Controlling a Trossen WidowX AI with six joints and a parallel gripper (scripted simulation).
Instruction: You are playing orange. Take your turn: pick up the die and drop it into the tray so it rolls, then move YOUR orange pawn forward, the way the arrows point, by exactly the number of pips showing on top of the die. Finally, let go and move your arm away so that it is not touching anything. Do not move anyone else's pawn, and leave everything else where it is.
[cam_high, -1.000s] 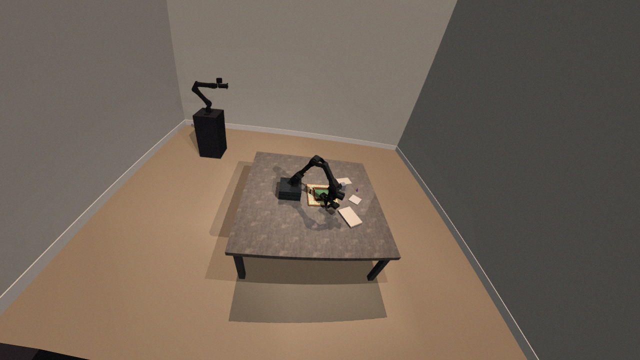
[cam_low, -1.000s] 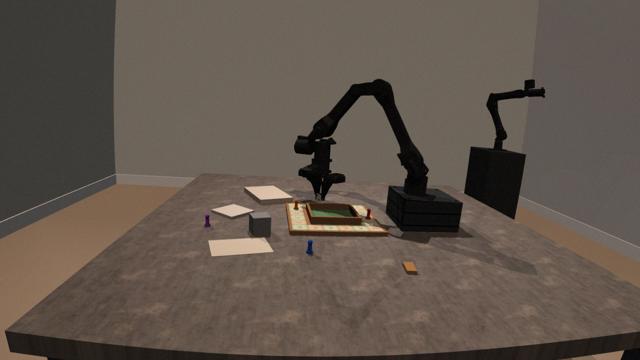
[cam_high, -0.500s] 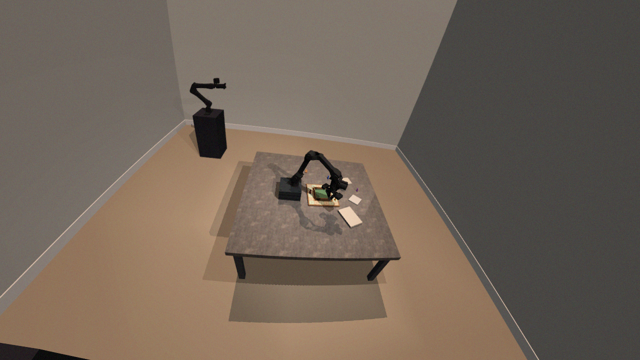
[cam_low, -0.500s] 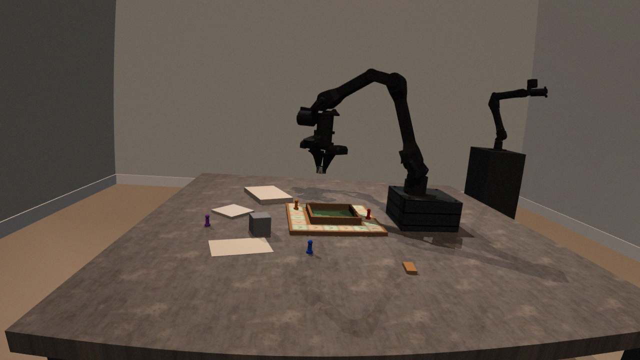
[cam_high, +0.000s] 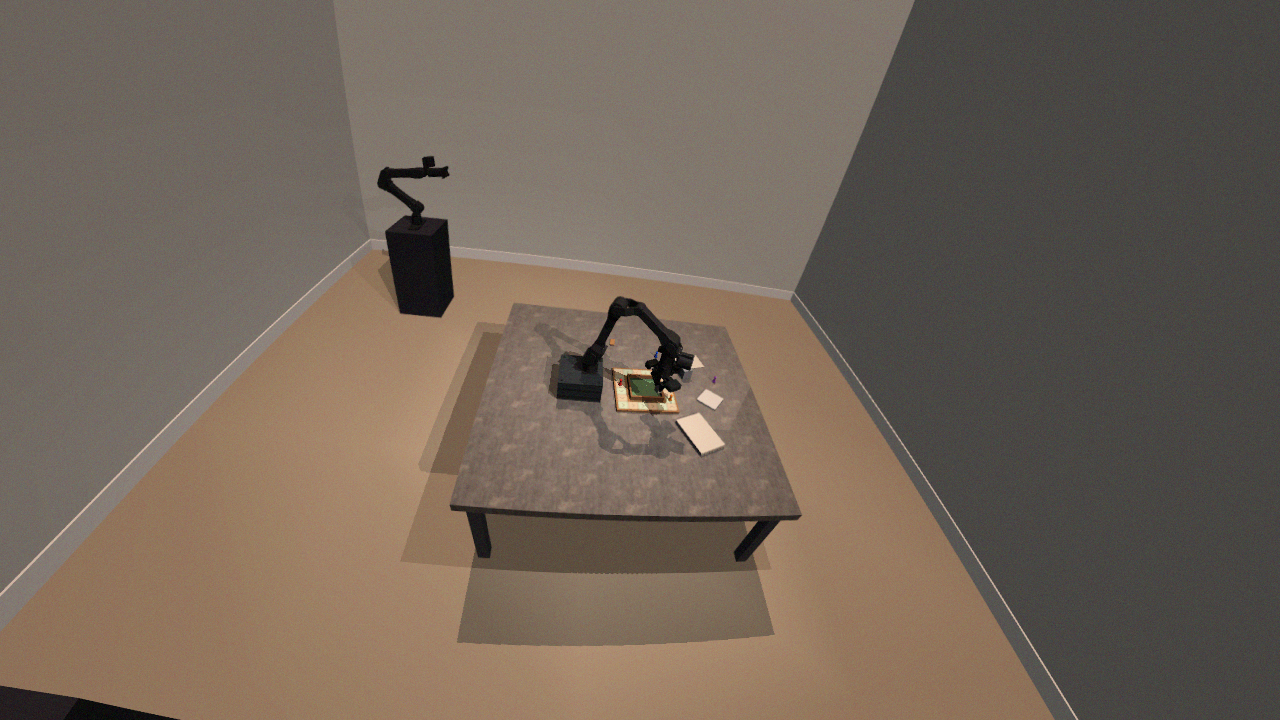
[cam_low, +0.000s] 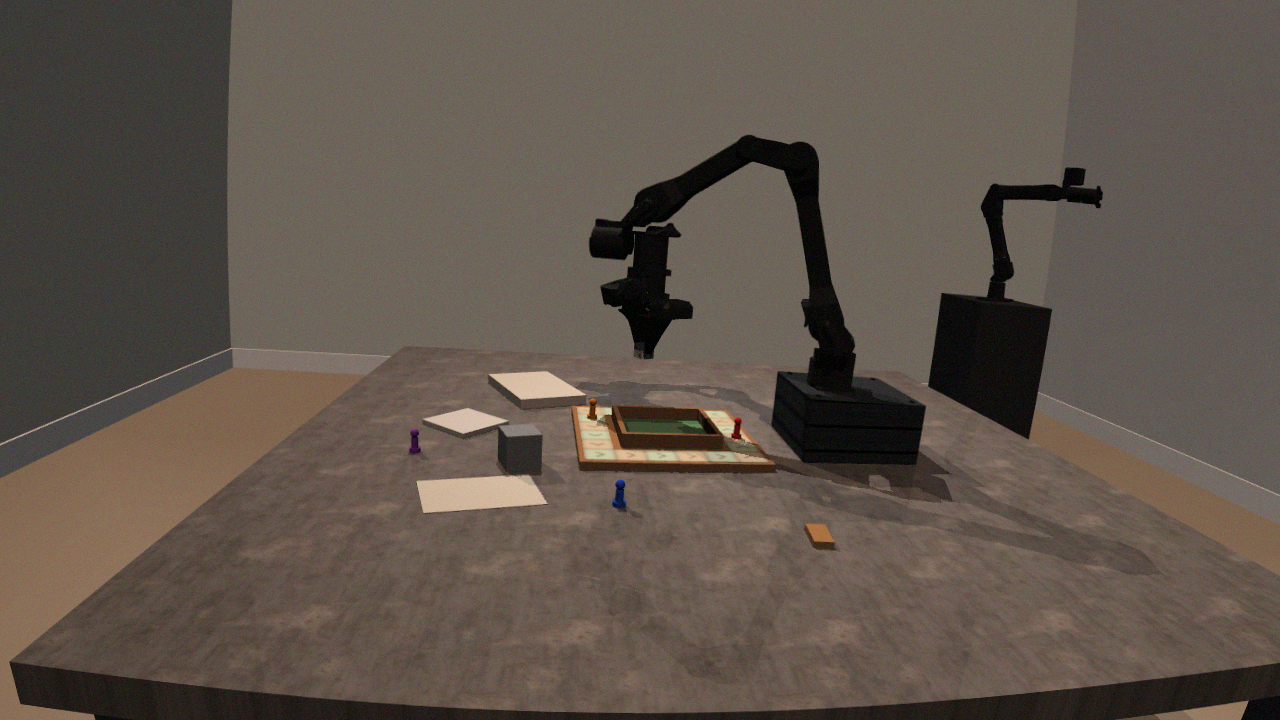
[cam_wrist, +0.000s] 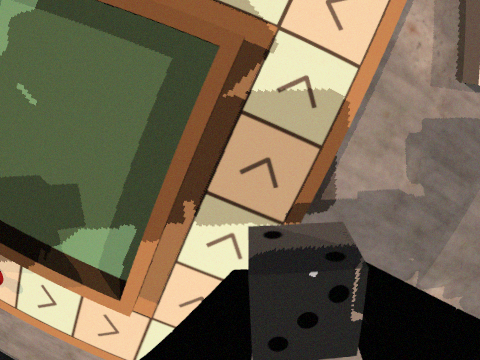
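My gripper tip is now 8 cm short of the orange pawn, 5 cm to the right of it and 9 cm above it. Round my gripper tip: white die: right at my gripper tip; then white slab: 19 cm ahead, 14 cm to the right, 11 cm below; then red pawn: 15 cm behind, 13 cm to the left, 9 cm below.
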